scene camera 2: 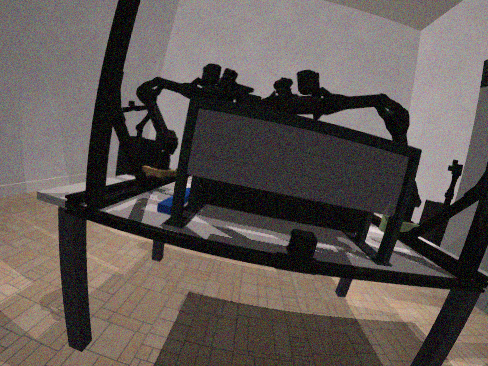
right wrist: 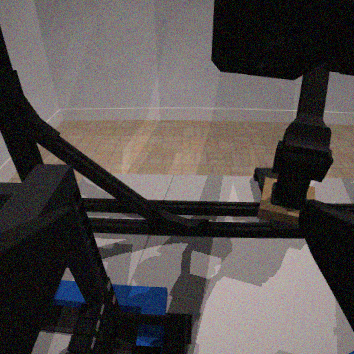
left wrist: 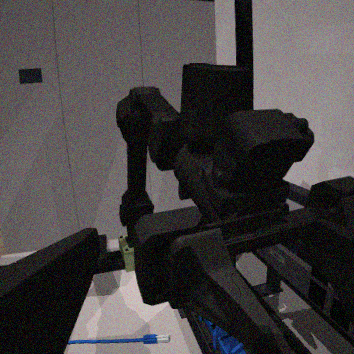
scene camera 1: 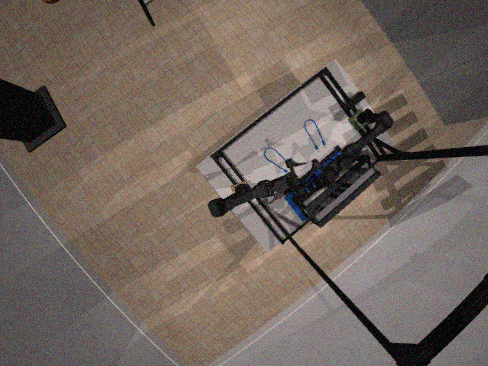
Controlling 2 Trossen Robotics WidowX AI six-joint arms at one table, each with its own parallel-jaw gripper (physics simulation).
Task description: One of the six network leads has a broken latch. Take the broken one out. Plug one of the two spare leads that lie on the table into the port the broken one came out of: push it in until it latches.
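Places are measured from the left arm's base along level axes (x right, y ahead, z up), in centimetres.
Where they show: left gripper, fingertip midpoint: (scene camera 2: 257, 94) (left wrist: 205, 235) (scene camera 1: 310, 171); right gripper, fingertip midpoint: (right wrist: 188, 215) (scene camera 1: 312, 184); left arm's base, link origin: (scene camera 2: 160, 168) (right wrist: 288, 196) (scene camera 1: 240, 190); right arm's base, link origin: (scene camera 1: 361, 118).
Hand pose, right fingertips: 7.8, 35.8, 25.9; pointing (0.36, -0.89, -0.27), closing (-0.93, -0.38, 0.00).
Note:
Each offset is from my right fingertips to the centre of the thing, as dx, dy, dz. "spot": to the spot under its first point.
Two blue spare leads lie on the table in scene camera 1: one looped lead @(spot: -25.1, -12.3, -30.0) (scene camera 1: 266, 152) at left, the other @(spot: -30.4, +19.5, -30.0) (scene camera 1: 305, 127) farther right. A clear-ended plug of a spare lead @(-15.7, +28.4, -29.9) (left wrist: 150, 339) shows low in the left wrist view. Blue parts of the network leads (scene camera 1: 332, 159) (left wrist: 220, 336) show beside the dark rack @(+7.1, +17.5, -17.4) (scene camera 1: 320, 221) (scene camera 2: 300, 157); ports, latches and the broken lead cannot be made out. My left gripper (scene camera 1: 298, 174) is open above the table, close to the right one. My right gripper (right wrist: 188, 215) is open over the rack side. Neither holds anything.
A blue block (scene camera 1: 295, 207) (scene camera 2: 171, 204) (right wrist: 142, 298) stands at the rack's left end. The two arms nearly meet above the rack, and the right arm fills the middle of the left wrist view. Dark frame rails (scene camera 1: 270, 114) (right wrist: 225, 229) edge the table.

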